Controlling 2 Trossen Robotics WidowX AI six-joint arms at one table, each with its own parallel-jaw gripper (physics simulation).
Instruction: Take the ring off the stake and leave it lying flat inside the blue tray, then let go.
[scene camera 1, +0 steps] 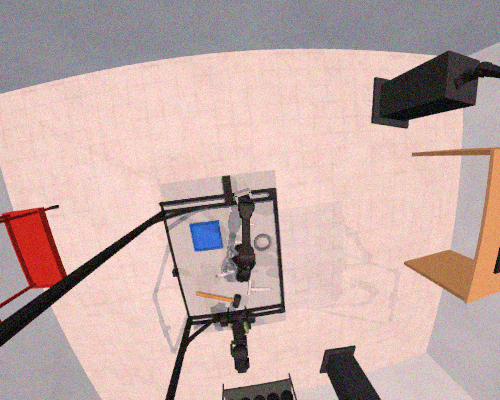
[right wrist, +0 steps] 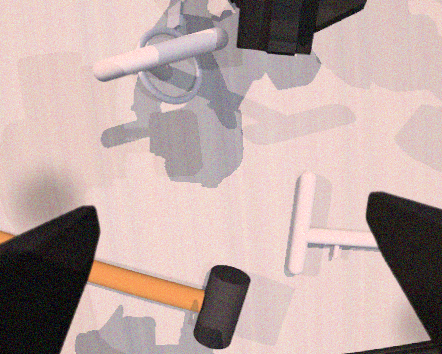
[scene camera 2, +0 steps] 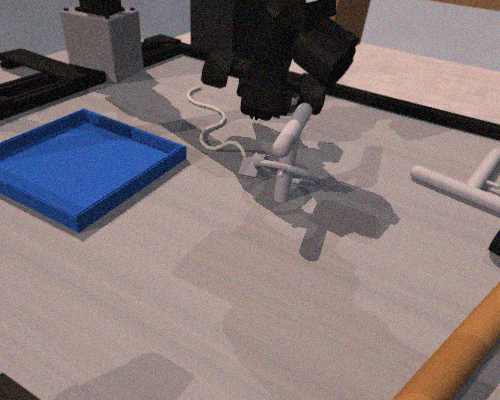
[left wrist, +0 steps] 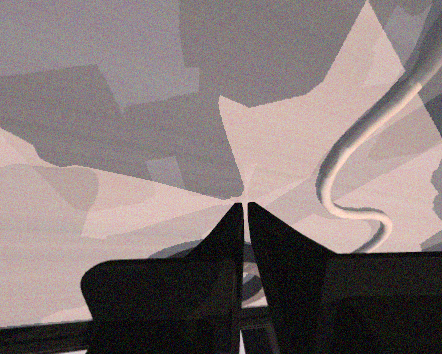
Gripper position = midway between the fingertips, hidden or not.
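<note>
The right gripper point(right wrist: 234, 212) is open and holds nothing. On the table rests a hammer with orange handle point(scene camera 2: 453, 363); the right wrist view shows the hammer with orange handle point(right wrist: 219, 306) too, but in the left wrist view it is out of frame. The left gripper point(scene camera 2: 254, 117) is also part of the scene, and the left wrist view shows the left gripper point(left wrist: 244, 209) as well.
</note>
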